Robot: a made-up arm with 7 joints. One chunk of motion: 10 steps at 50 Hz.
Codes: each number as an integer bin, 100 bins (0 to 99) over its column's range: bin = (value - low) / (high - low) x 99, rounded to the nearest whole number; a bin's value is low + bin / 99 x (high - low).
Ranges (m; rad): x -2..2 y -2..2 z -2..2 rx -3.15..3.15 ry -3.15..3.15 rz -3.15..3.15
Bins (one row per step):
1: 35 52 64 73 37 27
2: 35 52 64 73 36 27
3: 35 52 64 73 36 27
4: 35 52 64 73 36 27
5: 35 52 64 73 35 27
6: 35 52 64 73 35 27
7: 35 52 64 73 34 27
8: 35 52 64 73 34 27
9: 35 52 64 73 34 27
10: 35 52 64 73 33 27
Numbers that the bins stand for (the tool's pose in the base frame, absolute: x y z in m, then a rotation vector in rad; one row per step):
1: -0.5859 0.1010 0.5859 1.4955 -0.7955 -1.4318
2: -0.5859 0.1010 0.5859 1.4955 -0.8591 -1.4318
3: -0.5859 0.1010 0.5859 1.4955 -0.8591 -1.4318
4: -0.5859 0.1010 0.5859 1.4955 -0.8591 -1.4318
5: -0.5859 0.1010 0.5859 1.4955 -0.9227 -1.4318
6: -0.5859 0.1010 0.5859 1.4955 -0.9227 -1.4318
7: -0.5859 0.1010 0.5859 1.4955 -0.9864 -1.4318
8: -0.5859 0.1010 0.5859 1.4955 -0.9864 -1.4318
9: -0.5859 0.1010 0.5859 1.4955 -0.9864 -1.4318
10: -0.5859 0.1010 0.5859 1.4955 -1.0500 -1.4318

